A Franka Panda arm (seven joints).
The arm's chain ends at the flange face. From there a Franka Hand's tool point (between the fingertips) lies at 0.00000 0.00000 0.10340 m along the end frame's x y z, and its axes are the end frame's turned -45 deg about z.
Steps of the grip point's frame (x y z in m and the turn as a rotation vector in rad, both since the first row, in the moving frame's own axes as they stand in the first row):
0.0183 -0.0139 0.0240 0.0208 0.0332 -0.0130
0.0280 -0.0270 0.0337 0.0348 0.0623 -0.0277
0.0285 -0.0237 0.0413 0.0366 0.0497 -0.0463
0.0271 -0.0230 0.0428 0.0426 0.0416 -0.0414
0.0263 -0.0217 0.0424 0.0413 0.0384 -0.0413
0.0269 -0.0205 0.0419 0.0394 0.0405 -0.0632
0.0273 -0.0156 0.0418 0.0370 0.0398 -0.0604
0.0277 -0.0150 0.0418 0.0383 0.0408 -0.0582
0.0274 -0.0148 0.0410 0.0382 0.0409 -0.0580
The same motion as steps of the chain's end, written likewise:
0.0022 -0.0188 0.0241 0.0382 0.0088 -0.0130
-0.0012 -0.0318 0.0340 0.0687 0.0194 -0.0277
0.0026 -0.0306 0.0415 0.0610 0.0093 -0.0463
0.0031 -0.0293 0.0430 0.0595 -0.0007 -0.0414
0.0036 -0.0281 0.0426 0.0564 -0.0021 -0.0413
0.0046 -0.0277 0.0421 0.0565 0.0008 -0.0632
0.0082 -0.0247 0.0420 0.0543 0.0020 -0.0604
0.0090 -0.0244 0.0420 0.0559 0.0018 -0.0582
0.0089 -0.0241 0.0412 0.0559 0.0019 -0.0580

